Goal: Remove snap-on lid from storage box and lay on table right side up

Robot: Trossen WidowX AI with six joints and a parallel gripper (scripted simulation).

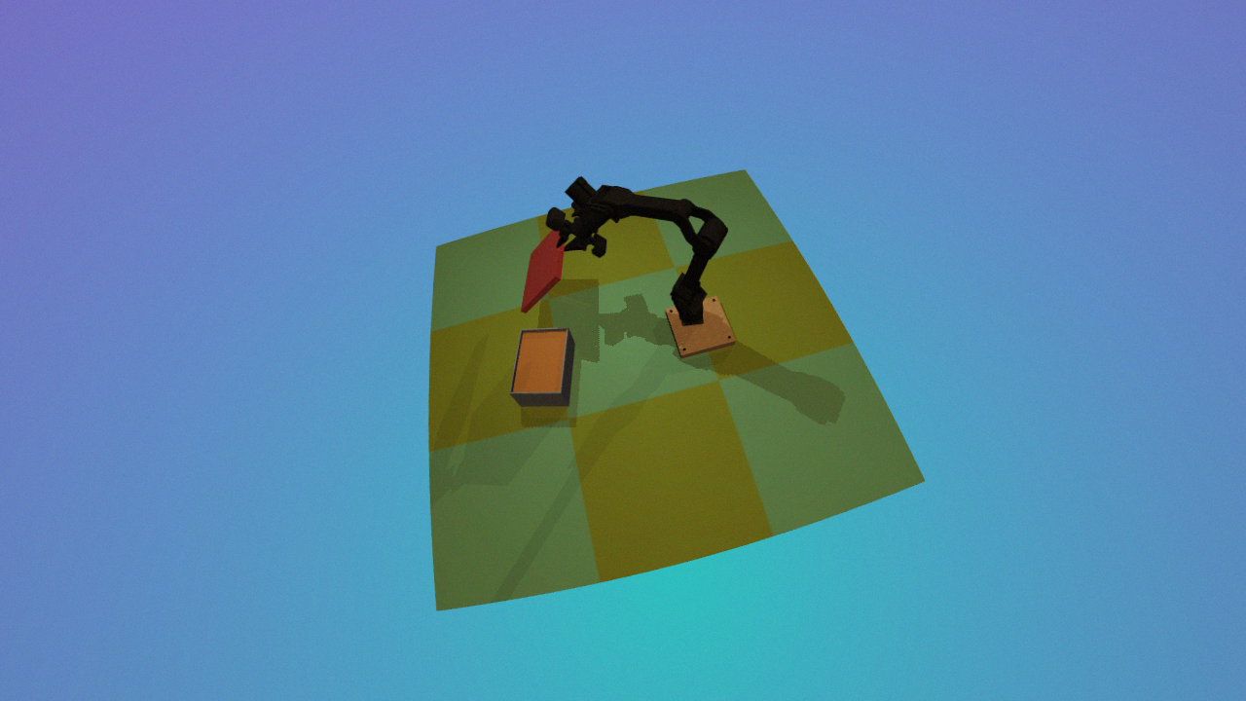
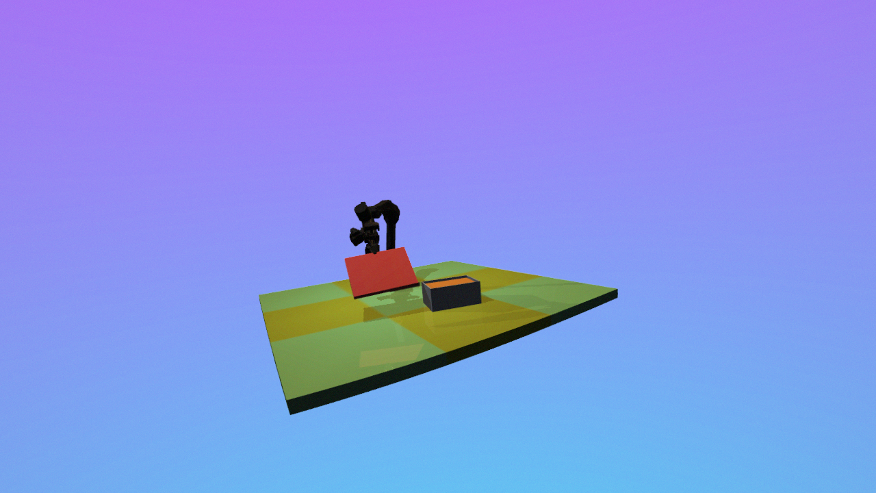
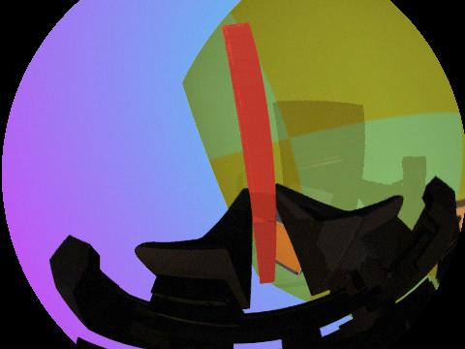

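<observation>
The red lid lies 60 mm ahead of my gripper tip and 50 mm below it. Round my gripper tip: storage box 280 mm to the left, 180 mm below, 80 mm ahead.
</observation>
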